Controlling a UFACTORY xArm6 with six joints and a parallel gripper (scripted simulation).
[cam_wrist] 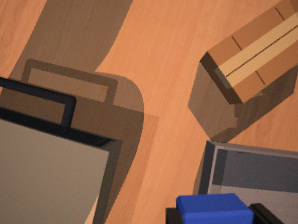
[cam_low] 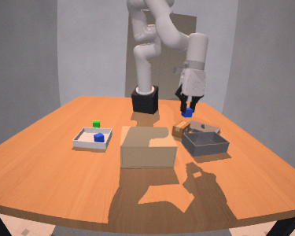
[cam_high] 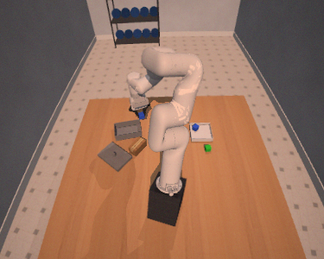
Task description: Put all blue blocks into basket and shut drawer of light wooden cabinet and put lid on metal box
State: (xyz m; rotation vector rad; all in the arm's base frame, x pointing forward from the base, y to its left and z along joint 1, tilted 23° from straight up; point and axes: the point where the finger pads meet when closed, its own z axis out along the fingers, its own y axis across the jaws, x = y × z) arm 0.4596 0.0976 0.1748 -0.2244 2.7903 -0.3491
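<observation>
Right now my hand is 100 mm past the white basket, 380 mm to the left of it and 170 mm above it. The rest, counted from my hand: small brown box: 130 mm behind, 60 mm to the left, 150 mm below; then grey metal box: 30 mm ahead, 110 mm to the left, 160 mm below; then red block: 120 mm behind, 40 mm to the left, 170 mm below.
</observation>
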